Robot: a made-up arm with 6 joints.
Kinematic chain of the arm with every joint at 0, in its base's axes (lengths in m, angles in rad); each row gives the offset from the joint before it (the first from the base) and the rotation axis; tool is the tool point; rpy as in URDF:
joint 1: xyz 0 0 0.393 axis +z
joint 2: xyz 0 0 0 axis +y
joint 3: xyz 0.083 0 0.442 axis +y
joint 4: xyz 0.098 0 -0.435 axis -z
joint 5: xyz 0 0 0 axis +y
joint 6: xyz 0.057 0 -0.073 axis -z
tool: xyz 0 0 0 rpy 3.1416 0 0
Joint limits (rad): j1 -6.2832..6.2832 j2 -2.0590..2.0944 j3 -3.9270..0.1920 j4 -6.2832..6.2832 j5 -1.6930..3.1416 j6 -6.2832..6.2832
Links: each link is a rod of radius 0.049 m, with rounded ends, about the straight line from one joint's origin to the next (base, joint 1, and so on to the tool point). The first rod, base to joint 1, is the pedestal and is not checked.
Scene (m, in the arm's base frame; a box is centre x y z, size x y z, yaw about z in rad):
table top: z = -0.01
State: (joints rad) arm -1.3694 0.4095 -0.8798 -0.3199 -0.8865 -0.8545
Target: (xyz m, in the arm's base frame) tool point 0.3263 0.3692 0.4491
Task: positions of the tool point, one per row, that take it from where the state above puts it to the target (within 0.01 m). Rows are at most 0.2 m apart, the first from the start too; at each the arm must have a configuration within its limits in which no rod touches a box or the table.
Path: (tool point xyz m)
1: 0.2985 -0.5230 0.4590
2: 0.4168 -0.4140 0.4578
3: 0.4992 -0.2802 0.4565
4: 0.5411 -0.1328 0.4552
5: 0.5412 0.0166 0.4538
6: 0.5017 0.1564 0.4522
7: 0.4275 0.2767 0.4507
8: 0.3263 0.3692 0.4491

